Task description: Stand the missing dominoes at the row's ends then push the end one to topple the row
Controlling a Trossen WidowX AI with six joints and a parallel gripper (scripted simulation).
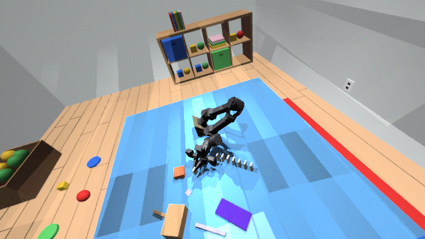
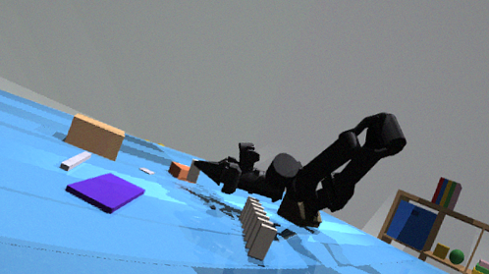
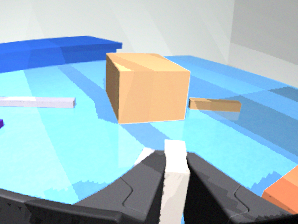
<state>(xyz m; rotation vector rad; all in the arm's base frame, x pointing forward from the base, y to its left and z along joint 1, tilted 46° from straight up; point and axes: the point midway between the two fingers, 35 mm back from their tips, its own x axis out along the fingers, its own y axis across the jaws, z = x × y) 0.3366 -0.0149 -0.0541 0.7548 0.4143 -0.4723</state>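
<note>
The small grey tile is 8 cm ahead of my gripper tip, 6 cm below it and 5 cm to the right of it. Round my gripper tip: orange block (10 cm to the right, 5 cm below, 4 cm behind); tan box (21 cm ahead, 10 cm to the right, 3 cm below); grey bar (26 cm ahead, 6 cm below, 5 cm to the left).
</note>
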